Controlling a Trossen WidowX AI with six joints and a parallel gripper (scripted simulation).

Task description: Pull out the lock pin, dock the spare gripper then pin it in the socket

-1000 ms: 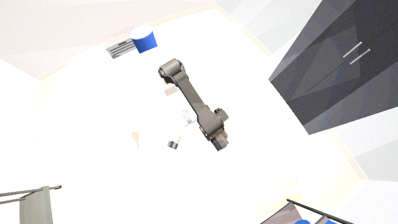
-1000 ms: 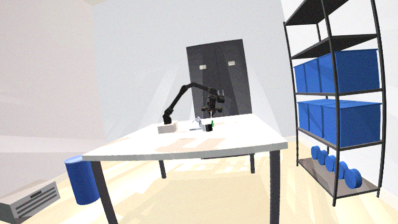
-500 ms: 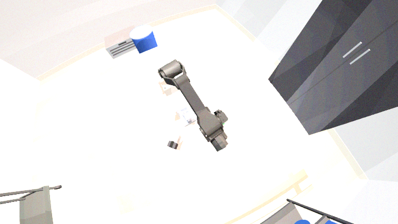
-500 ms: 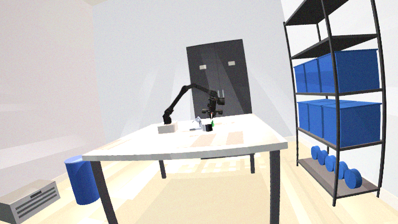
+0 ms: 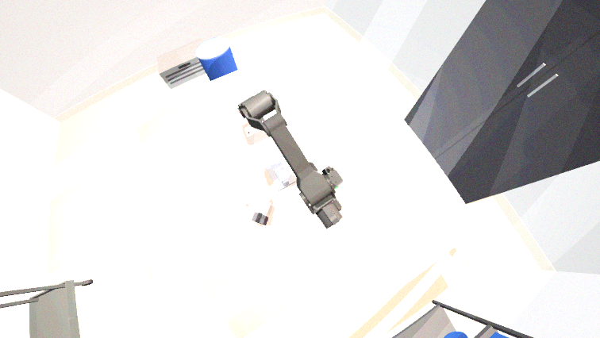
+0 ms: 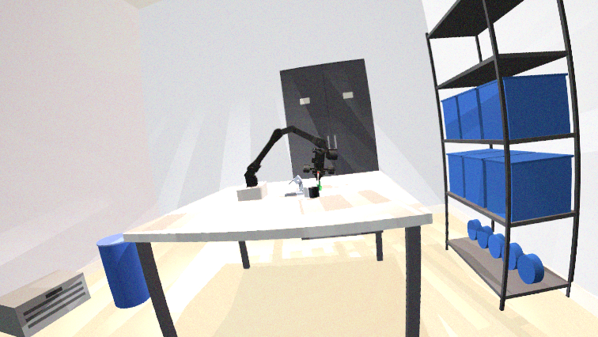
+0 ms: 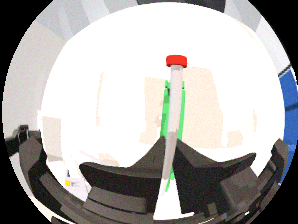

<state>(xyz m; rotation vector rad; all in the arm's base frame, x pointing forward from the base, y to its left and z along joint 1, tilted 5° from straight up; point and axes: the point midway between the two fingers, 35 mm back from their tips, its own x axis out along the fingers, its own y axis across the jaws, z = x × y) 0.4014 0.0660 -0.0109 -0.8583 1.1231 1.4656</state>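
Now: gripper tip 2 cm above the translucent green bar. Also, from my gripper tip: spare gripper (23 cm to the right, 5 cm behind, 2 cm below); then mount (13 cm behind, 10 cm to the right, 1 cm above).
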